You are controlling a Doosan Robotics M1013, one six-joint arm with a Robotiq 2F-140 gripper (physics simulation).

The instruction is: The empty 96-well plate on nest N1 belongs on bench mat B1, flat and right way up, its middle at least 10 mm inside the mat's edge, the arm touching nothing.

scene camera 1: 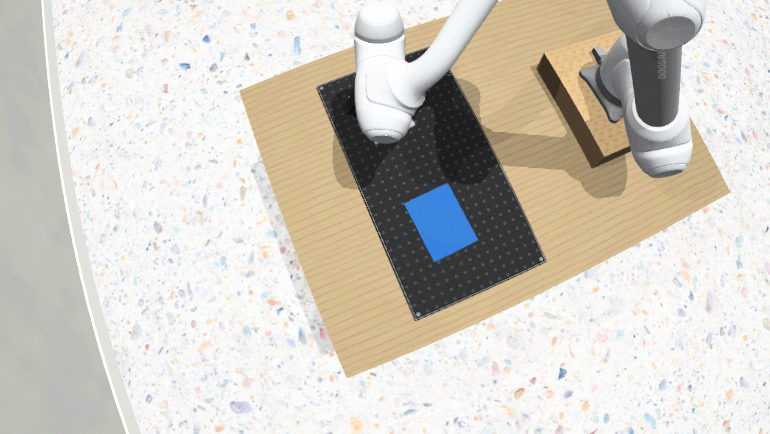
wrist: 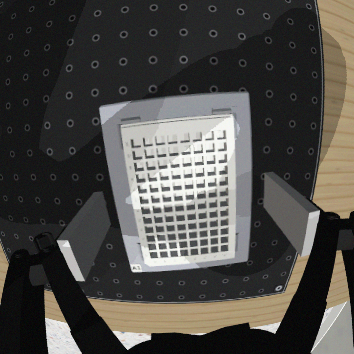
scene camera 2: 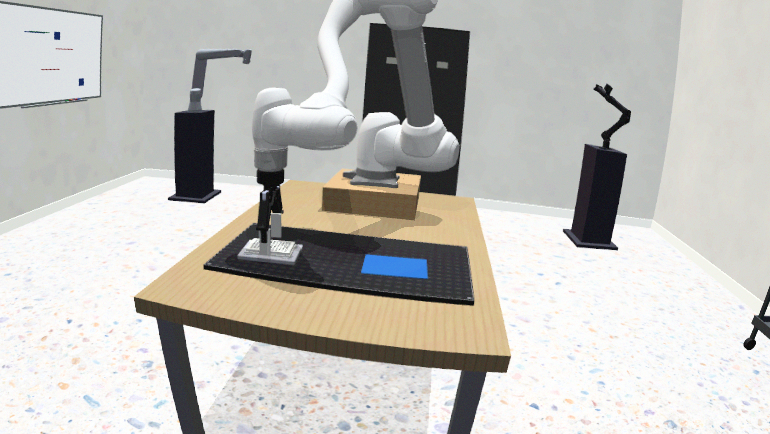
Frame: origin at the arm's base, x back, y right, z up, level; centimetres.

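Seen in the pictures: gripper, between the fingertips: (wrist: 185, 200) (scene camera 2: 271, 245); arm's base, origin of its link: (scene camera 1: 617, 87) (scene camera 2: 375, 181).
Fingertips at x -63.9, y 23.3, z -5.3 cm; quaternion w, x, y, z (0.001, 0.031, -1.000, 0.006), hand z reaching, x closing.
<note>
Pixels of each thing's top centre, then the offset from my fingertips to it. Level surfaces: height alone.
- white 96-well plate, centre of its top: (wrist: 184, 201) (scene camera 2: 270, 245) dx +0.1, dy +0.1, dz -0.1 cm
- grey nest N1, centre of its top: (wrist: 183, 195) (scene camera 2: 270, 249) dx +0.1, dy +0.1, dz -1.2 cm
- blue bench mat B1, height of its surface: dz -2.5 cm
- black perforated board, height of its surface: dz -2.7 cm
- wooden table, height of its surface: dz -4.0 cm
The white 96-well plate (scene camera 2: 279, 246) (wrist: 182, 195) lies flat in the grey nest N1 (scene camera 2: 269, 258) (wrist: 111, 150), with a label A1 at the nest's corner. Its wells look empty in the wrist view. My gripper (scene camera 2: 270, 244) (wrist: 185, 200) is open, pointing down over the nest. One finger pad stands on each side of the plate, and gaps show between the pads and the nest in the wrist view. In scene camera 1 the arm's wrist hides plate, nest and fingers. The blue bench mat B1 (scene camera 1: 441, 222) (scene camera 2: 394, 266) lies flat, apart from the nest.
Nest and mat are on a black perforated board (scene camera 1: 506, 237) (scene camera 2: 447, 285) (wrist: 200, 30) on the wooden table (scene camera 1: 318, 264) (scene camera 2: 323, 318). The arm's base stands on a wooden block (scene camera 1: 579, 126) (scene camera 2: 369, 202) behind the board. The forearm reaches over the table.
</note>
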